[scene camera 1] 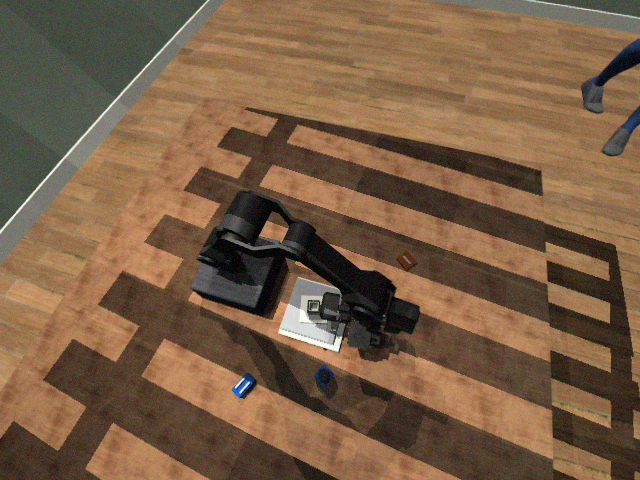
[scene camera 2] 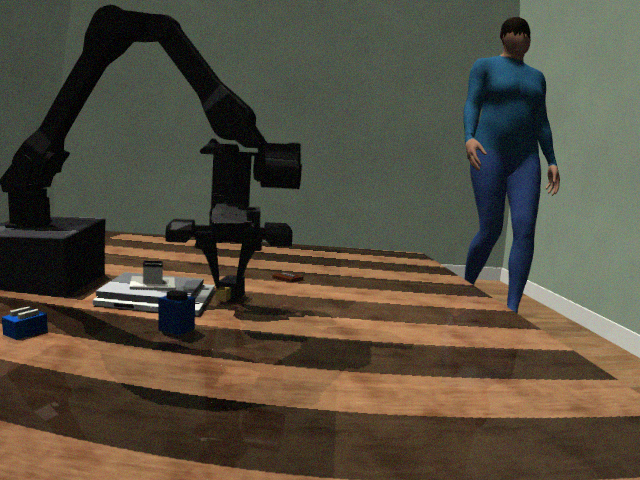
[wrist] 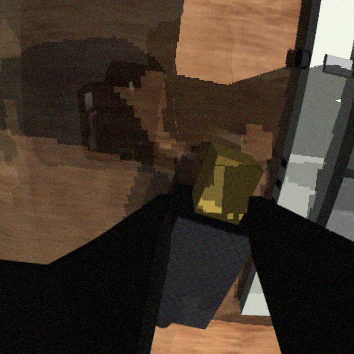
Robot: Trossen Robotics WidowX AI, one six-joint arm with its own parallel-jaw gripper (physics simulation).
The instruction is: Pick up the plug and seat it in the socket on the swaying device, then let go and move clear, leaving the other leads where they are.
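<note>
The plug [scene camera 2: 223,295] [wrist: 227,187] has a dark body and a yellow end. My gripper [scene camera 2: 228,287] [wrist: 209,207] is shut on it, low at the table beside the device; whether the plug touches the table I cannot tell. In the wrist view the plug sits slanted between the fingertips. In scene camera 1 the arm hides it. The device [scene camera 1: 289,322] [scene camera 2: 105,301] [wrist: 305,180] is a flat grey and white slab just beside the gripper, on the side of the arm's base. Its socket [scene camera 1: 313,306] [scene camera 2: 152,273] is a grey square housing standing on a white pad.
A blue connector with two pale bars [scene camera 1: 243,385] [scene camera 2: 24,324] and a blue block with a round black top [scene camera 1: 324,375] [scene camera 2: 176,315] lie on the near side. An orange-brown piece [scene camera 1: 406,260] [scene camera 2: 287,277] lies beyond the arm. A person [scene camera 2: 506,113] stands in the background.
</note>
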